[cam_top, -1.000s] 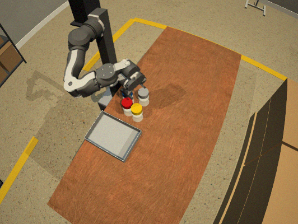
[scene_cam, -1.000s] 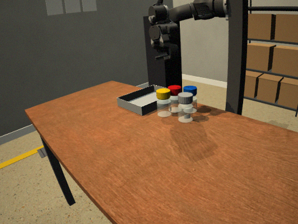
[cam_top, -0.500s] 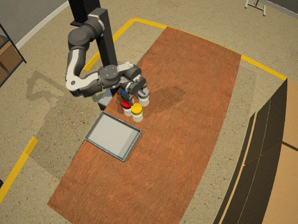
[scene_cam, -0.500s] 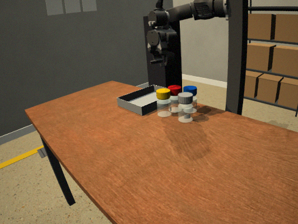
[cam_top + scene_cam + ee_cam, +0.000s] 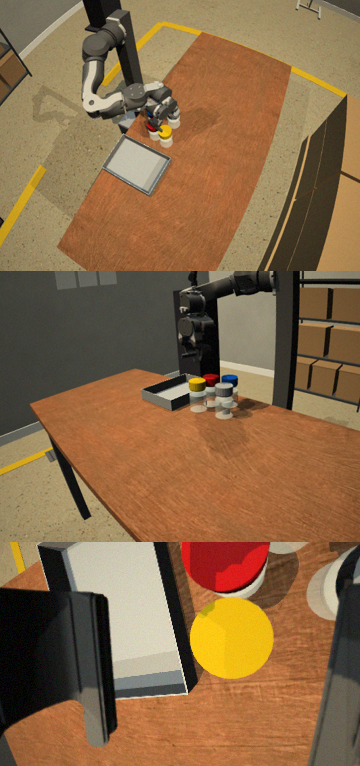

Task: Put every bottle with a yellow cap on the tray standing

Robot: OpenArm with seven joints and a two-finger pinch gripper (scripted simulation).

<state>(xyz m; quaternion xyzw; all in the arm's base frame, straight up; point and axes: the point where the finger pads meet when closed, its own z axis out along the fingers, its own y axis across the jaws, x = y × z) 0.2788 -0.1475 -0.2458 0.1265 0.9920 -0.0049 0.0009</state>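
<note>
The yellow-capped bottle lies 130 mm below my hand. The rest, counted from my hand: blue-capped bottle (90 mm behind, 60 mm to the left, 130 mm below); then red-capped bottle (60 mm behind, 10 mm to the left, 130 mm below); then grey-capped bottle (20 mm behind, 100 mm to the left, 130 mm below).
</note>
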